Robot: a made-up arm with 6 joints.
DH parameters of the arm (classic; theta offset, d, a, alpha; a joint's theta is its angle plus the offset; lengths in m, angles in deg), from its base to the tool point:
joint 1: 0 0.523 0 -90
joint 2: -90 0 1.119 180
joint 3: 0 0 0 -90
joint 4: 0 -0.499 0 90
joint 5: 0 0.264 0 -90
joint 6: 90 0 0 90
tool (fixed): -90 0 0 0
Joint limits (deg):
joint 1: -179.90..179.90
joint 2: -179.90..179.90
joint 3: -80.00..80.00
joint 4: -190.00..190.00
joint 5: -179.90..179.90
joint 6: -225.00..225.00
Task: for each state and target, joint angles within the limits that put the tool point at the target. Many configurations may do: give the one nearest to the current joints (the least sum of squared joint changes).
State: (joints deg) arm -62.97 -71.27 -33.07 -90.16 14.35 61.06
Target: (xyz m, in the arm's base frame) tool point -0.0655 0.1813 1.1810
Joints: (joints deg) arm -66.03 -40.10 -32.78 -93.00 14.35 61.06
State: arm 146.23 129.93 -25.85 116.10 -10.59 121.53
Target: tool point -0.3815 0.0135 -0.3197
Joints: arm 153.47 128.90 -59.07 126.85 -10.59 121.53
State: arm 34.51 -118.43 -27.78 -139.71 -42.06 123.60
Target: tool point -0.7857 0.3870 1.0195
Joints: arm -10.97 -86.97 -14.42 -150.80 -42.06 123.60
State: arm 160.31 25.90 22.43 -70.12 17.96 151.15
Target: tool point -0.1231 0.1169 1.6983
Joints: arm 160.81 -20.45 19.66 -74.63 17.96 151.15
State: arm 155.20 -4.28 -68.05 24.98 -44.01 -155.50
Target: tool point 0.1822 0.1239 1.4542
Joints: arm 144.08 -32.41 -52.03 38.29 -44.01 -155.50
